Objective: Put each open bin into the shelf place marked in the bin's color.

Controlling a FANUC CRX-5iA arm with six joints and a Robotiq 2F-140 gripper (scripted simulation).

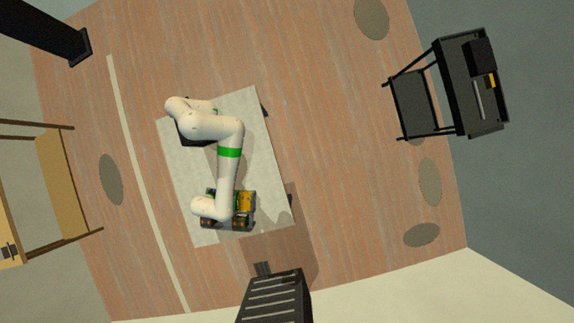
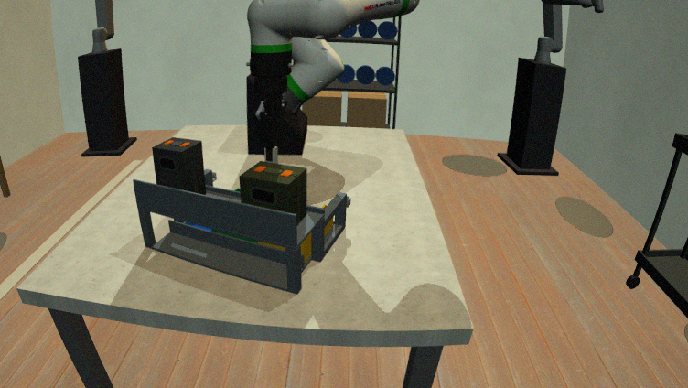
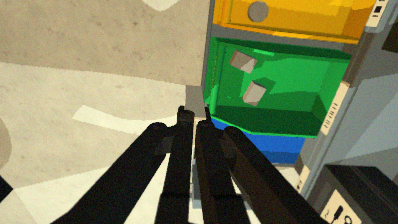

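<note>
The green bin is 100 mm ahead of my hand, 40 mm to the right of it and 90 mm below it. Also, from my hand: yellow bin: 150 mm ahead, 60 mm to the left, 90 mm below.
</note>
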